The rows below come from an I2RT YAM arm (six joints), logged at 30 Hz.
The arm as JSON. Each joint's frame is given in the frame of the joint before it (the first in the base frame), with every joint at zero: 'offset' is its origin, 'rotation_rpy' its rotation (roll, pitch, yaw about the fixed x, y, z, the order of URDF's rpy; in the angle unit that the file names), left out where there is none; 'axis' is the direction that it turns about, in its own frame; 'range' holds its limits. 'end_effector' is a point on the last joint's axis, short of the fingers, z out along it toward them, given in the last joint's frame.
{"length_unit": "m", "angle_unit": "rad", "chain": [
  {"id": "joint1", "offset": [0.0, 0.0, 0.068], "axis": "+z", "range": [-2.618, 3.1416]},
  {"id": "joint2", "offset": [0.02, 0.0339, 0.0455], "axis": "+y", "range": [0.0, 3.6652]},
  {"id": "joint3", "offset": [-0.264, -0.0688, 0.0], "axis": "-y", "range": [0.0, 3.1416]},
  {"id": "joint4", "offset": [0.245, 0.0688, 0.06], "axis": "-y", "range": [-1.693, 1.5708]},
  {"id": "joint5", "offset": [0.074, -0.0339, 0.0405], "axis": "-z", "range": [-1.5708, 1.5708]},
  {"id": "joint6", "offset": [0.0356, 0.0, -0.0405], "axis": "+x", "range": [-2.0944, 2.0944]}
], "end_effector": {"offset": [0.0, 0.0, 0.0], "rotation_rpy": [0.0, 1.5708, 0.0]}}
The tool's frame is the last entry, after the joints.
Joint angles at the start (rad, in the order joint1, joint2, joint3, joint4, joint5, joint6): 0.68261, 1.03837, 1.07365, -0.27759, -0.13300, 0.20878
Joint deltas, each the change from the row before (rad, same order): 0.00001, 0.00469, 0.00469, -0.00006, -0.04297, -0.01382; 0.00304, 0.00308, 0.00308, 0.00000, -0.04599, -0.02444; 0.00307, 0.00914, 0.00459, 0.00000, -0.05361, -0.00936; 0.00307, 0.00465, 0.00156, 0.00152, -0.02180, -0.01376; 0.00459, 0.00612, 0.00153, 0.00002, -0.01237, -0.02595; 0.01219, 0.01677, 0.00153, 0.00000, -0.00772, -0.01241; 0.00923, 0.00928, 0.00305, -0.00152, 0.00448, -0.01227; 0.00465, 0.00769, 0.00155, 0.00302, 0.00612, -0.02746; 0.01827, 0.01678, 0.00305, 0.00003, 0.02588, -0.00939; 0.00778, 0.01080, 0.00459, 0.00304, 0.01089, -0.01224
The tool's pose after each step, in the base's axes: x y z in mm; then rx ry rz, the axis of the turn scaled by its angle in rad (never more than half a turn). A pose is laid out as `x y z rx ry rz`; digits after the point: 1 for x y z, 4 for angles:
178.9 153.5 384.0 -0.5784 1.7885 0.7735
177.7 155.5 384.5 -0.6359 1.7717 0.7996
177.5 158.7 384.2 -0.6868 1.7633 0.8421
177.3 160.4 384.0 -0.7172 1.7538 0.8539
177.4 162.5 383.2 -0.7525 1.7421 0.8499
178.6 167.7 380.0 -0.7825 1.7467 0.8547
178.9 170.8 378.8 -0.7995 1.7466 0.8476
179.9 172.9 377.9 -0.8224 1.7351 0.8264
180.7 178.6 375.0 -0.8321 1.7444 0.8069
181.6 181.7 374.4 -0.8425 1.7411 0.7935

